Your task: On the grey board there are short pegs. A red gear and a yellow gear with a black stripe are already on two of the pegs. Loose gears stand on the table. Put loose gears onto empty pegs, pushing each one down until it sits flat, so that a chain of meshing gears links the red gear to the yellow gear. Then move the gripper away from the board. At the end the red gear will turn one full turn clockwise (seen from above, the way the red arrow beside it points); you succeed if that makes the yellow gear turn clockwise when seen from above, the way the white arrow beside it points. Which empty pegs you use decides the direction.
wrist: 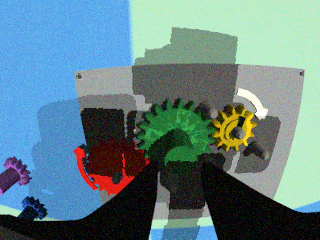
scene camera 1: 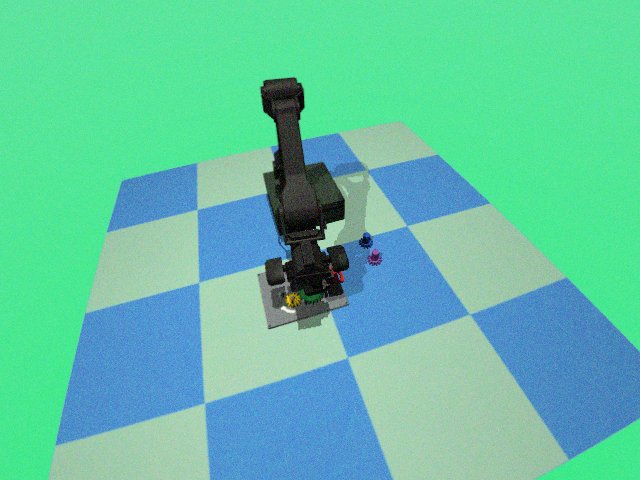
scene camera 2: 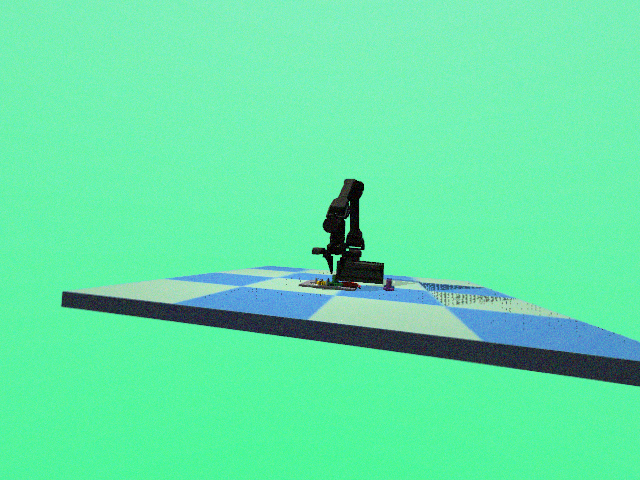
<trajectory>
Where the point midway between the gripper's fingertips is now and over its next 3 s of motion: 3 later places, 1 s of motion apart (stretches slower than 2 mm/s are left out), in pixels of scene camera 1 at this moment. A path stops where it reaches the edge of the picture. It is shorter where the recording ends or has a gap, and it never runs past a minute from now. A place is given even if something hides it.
My gripper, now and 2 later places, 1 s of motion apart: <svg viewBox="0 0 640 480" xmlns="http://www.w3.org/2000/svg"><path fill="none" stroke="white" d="M309 283L306 264L388 194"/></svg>
</trajectory>
